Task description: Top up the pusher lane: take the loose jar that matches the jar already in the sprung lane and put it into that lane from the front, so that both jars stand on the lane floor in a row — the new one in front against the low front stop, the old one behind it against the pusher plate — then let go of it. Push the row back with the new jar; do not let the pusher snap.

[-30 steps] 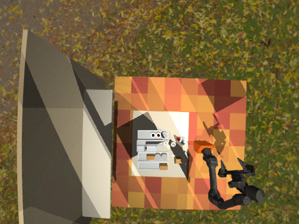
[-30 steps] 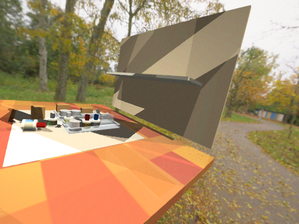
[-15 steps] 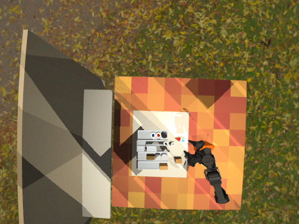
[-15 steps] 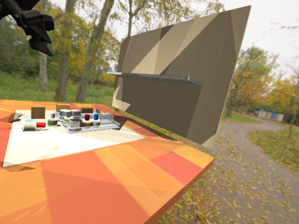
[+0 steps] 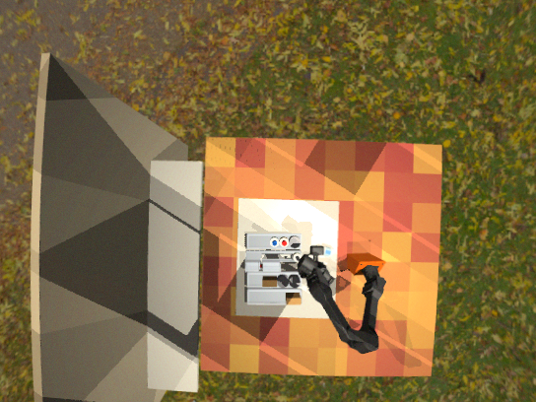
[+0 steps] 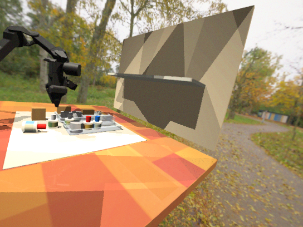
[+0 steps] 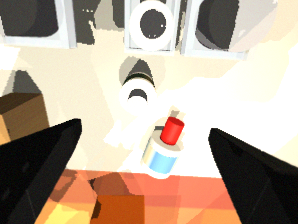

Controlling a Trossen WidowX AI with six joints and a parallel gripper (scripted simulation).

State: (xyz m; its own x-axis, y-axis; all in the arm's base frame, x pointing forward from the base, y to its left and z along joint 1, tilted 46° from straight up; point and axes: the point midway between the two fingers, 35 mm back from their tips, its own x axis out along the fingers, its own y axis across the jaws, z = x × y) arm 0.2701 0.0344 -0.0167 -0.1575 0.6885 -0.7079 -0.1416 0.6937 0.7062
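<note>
Right now the red-capped jar is 150 mm ahead of my gripper tip, 60 mm to the right of it and 70 mm below it. Also, from my gripper tip: brown block 70 mm behind, 150 mm to the left, 80 mm below; blue-capped jar 200 mm ahead, 50 mm to the right, 70 mm below; pusher plate 170 mm ahead, 60 mm to the left, 70 mm below.
</note>
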